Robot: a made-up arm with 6 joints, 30 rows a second.
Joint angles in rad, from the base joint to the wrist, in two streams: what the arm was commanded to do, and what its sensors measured. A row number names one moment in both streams.
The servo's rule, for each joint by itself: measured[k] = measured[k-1] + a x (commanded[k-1-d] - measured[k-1]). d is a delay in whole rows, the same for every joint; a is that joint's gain. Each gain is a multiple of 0.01, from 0.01 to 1. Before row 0 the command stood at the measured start. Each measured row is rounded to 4 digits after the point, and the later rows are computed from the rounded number. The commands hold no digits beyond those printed.
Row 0, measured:
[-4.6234, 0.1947, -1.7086, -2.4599, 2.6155, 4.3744]
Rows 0 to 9, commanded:
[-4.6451, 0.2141, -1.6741, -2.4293, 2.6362, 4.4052]
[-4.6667, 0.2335, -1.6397, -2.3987, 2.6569, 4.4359]
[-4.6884, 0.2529, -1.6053, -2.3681, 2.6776, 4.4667]
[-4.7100, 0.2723, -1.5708, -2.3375, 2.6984, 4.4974]
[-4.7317, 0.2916, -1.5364, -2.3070, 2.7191, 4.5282]
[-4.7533, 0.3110, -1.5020, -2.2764, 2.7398, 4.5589]
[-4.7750, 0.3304, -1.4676, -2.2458, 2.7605, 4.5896]
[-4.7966, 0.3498, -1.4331, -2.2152, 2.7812, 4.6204]
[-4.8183, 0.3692, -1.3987, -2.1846, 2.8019, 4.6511]
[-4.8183, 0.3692, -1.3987, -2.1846, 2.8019, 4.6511]
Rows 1 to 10, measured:
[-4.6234, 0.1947, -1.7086, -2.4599, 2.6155, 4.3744]
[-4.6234, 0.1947, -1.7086, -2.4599, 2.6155, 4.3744]
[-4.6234, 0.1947, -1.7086, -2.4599, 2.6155, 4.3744]
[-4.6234, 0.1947, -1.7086, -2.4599, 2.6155, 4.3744]
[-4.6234, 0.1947, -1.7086, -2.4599, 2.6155, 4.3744]
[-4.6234, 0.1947, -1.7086, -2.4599, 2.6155, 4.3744]
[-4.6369, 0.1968, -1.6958, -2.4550, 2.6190, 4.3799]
[-4.6554, 0.2008, -1.6750, -2.4460, 2.6254, 4.3900]
[-4.6759, 0.2065, -1.6492, -2.4335, 2.6343, 4.4038]
[-4.6970, 0.2137, -1.6202, -2.4181, 2.6452, 4.4206]
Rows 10 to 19, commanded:
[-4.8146, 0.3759, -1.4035, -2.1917, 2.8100, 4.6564]
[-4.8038, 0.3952, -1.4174, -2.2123, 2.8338, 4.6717]
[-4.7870, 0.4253, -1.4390, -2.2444, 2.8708, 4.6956]
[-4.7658, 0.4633, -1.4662, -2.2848, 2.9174, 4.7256]
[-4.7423, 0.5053, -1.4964, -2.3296, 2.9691, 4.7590]
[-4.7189, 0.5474, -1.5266, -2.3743, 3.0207, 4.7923]
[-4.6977, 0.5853, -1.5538, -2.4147, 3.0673, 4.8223]
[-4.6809, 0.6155, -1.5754, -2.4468, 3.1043, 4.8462]
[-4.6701, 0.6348, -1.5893, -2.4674, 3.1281, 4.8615]
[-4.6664, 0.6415, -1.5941, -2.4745, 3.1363, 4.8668]
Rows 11 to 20, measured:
[-4.7185, 0.2223, -1.5892, -2.4003, 2.6578, 4.4400]
[-4.7401, 0.2321, -1.5569, -2.3805, 2.6717, 4.4614]
[-4.7617, 0.2429, -1.5239, -2.3589, 2.6868, 4.4845]
[-4.7833, 0.2547, -1.4903, -2.3359, 2.7028, 4.5090]
[-4.8050, 0.2673, -1.4564, -2.3117, 2.7196, 4.5346]
[-4.8132, 0.2785, -1.4351, -2.2914, 2.7336, 4.5556]
[-4.8141, 0.2892, -1.4234, -2.2754, 2.7466, 4.5737]
[-4.8077, 0.3009, -1.4212, -2.2653, 2.7614, 4.5913]
[-4.7949, 0.3146, -1.4278, -2.2620, 2.7800, 4.6101]
[-4.7769, 0.3310, -1.4420, -2.2656, 2.8034, 4.6309]

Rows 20 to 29, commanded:
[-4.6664, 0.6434, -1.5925, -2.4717, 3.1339, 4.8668]
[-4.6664, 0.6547, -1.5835, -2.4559, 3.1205, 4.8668]
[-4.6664, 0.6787, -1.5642, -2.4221, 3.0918, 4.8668]
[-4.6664, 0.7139, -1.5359, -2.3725, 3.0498, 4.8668]
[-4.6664, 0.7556, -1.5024, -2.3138, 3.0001, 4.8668]
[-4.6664, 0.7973, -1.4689, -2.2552, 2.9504, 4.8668]
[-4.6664, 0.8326, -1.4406, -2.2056, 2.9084, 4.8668]
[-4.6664, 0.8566, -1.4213, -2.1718, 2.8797, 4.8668]
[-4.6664, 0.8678, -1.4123, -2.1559, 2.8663, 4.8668]
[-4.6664, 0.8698, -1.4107, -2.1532, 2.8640, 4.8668]
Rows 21 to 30, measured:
[-4.7554, 0.3502, -1.4621, -2.2758, 2.8316, 4.6540]
[-4.7328, 0.3719, -1.4860, -2.2916, 2.8637, 4.6789]
[-4.7110, 0.3954, -1.5111, -2.3113, 2.8983, 4.7047]
[-4.6923, 0.4196, -1.5349, -2.3330, 2.9333, 4.7302]
[-4.6785, 0.4433, -1.5550, -2.3545, 2.9664, 4.7538]
[-4.6710, 0.4651, -1.5695, -2.3737, 2.9953, 4.7741]
[-4.6681, 0.4847, -1.5780, -2.3894, 3.0189, 4.7908]
[-4.6670, 0.5034, -1.5800, -2.4000, 3.0362, 4.8045]
[-4.6666, 0.5227, -1.5742, -2.4035, 3.0457, 4.8157]
[-4.6665, 0.5437, -1.5600, -2.3985, 3.0464, 4.8249]

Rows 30 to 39, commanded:
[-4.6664, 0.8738, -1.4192, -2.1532, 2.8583, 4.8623]
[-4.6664, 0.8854, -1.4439, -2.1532, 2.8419, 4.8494]
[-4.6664, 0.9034, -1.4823, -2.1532, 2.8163, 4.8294]
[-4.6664, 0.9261, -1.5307, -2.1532, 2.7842, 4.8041]
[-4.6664, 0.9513, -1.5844, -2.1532, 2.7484, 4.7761]
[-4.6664, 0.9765, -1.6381, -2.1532, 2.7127, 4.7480]
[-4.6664, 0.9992, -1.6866, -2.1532, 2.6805, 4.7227]
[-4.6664, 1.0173, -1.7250, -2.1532, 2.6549, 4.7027]
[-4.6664, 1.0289, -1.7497, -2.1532, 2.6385, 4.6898]
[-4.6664, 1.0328, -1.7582, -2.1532, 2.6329, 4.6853]
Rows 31 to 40, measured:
[-4.6664, 0.5670, -1.5387, -2.3849, 3.0385, 4.8324]
[-4.6664, 0.5923, -1.5129, -2.3641, 3.0235, 4.8386]
[-4.6664, 0.6187, -1.4861, -2.3387, 3.0039, 4.8437]
[-4.6664, 0.6449, -1.4621, -2.3120, 2.9828, 4.8479]
[-4.6664, 0.6694, -1.4437, -2.2870, 2.9630, 4.8513]
[-4.6664, 0.6914, -1.4315, -2.2656, 2.9462, 4.8541]
[-4.6664, 0.7115, -1.4269, -2.2476, 2.9313, 4.8556]
[-4.6664, 0.7306, -1.4332, -2.2325, 2.9161, 4.8545]
[-4.6664, 0.7496, -1.4514, -2.2198, 2.8991, 4.8500]
[-4.6664, 0.7690, -1.4807, -2.2091, 2.8796, 4.8417]

